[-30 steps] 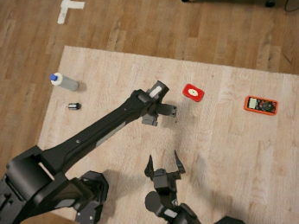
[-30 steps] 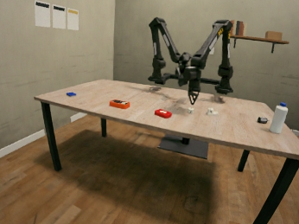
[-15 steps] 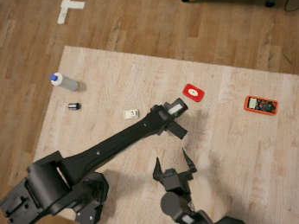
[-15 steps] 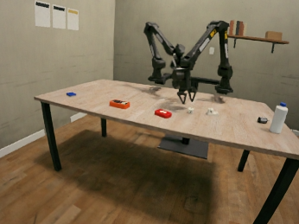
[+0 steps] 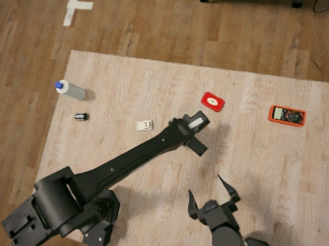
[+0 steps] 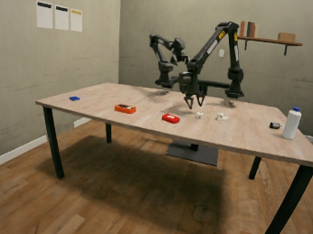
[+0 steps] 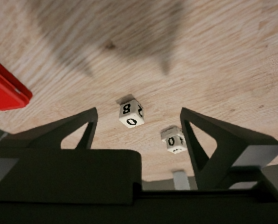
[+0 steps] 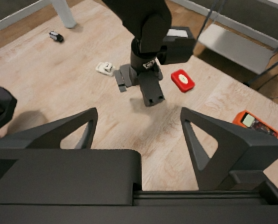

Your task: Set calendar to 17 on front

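The white tray is 170 mm to the left of my left hand, 50 mm below it and 10 mm behind it. From my left hand the other things lie so: blue item: 890 mm to the right, 170 mm ahead, 50 mm below; red flat object: 150 mm ahead, 100 mm to the right, 40 mm below.
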